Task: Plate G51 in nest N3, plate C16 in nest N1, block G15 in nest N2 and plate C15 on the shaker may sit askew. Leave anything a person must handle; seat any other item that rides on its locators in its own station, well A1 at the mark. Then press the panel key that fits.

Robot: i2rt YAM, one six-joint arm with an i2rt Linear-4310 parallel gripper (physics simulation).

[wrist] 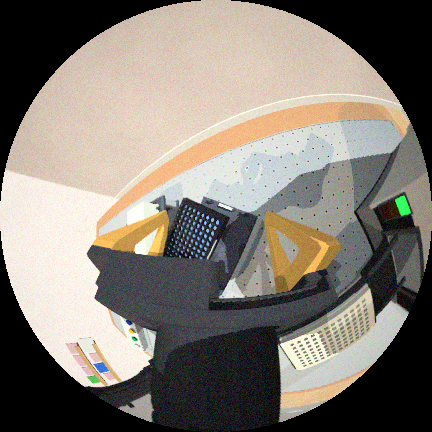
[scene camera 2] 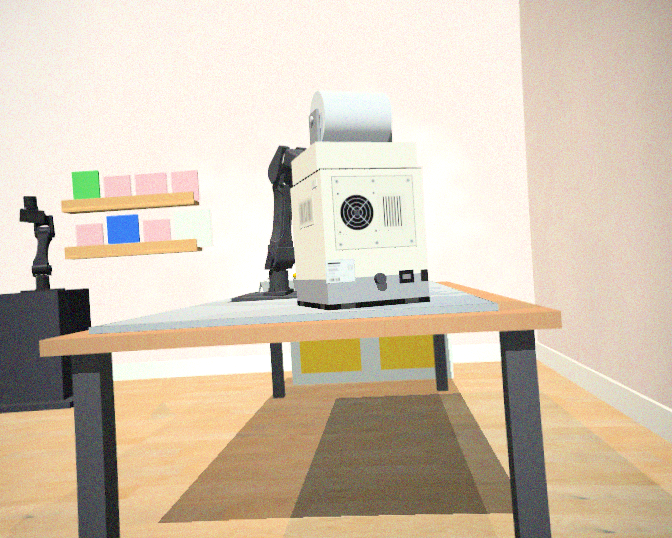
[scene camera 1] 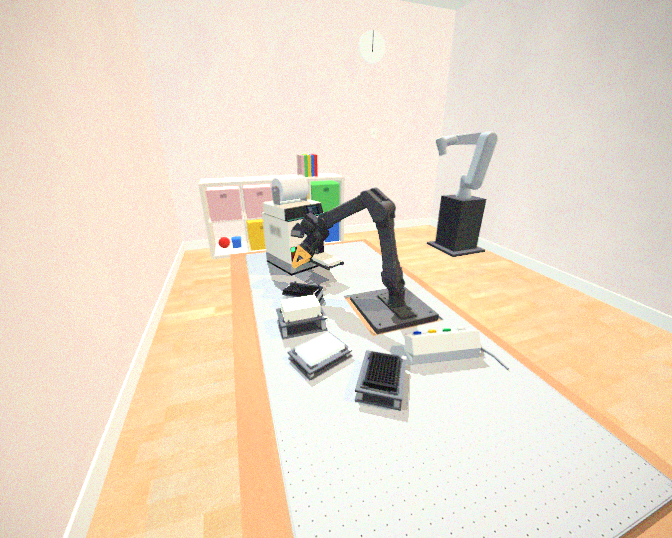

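Note:
My gripper (scene camera 1: 299, 257) (wrist: 216, 215) is open and empty, above the table in front of the sealer-like machine; the machine hides it in scene camera 2. A black well plate (scene camera 1: 302, 288) (wrist: 196, 227) lies askew on a dark station (wrist: 240, 232), part of which is uncovered. A white block (scene camera 1: 300, 308) (wrist: 141, 214) sits on a nest (scene camera 1: 302, 327). A white plate (scene camera 1: 320, 349) lies on another nest (scene camera 1: 312, 370). A black plate (scene camera 1: 383, 369) lies on the nearest nest (scene camera 1: 378, 398). A cream plate (scene camera 1: 327, 260) (wrist: 332, 330) is at the machine's front. Labels and the A1 marks are unreadable.
The tall machine (scene camera 1: 277, 232) (scene camera 2: 364, 224) has a lit green screen (wrist: 402, 205) and a roll (scene camera 2: 353, 117) on top. The key panel (scene camera 1: 442, 345) (wrist: 132, 332) has blue, yellow, green and white keys, near the arm's base (scene camera 1: 369, 308). Another robot's pedestal (scene camera 1: 460, 224) stands beyond the table.

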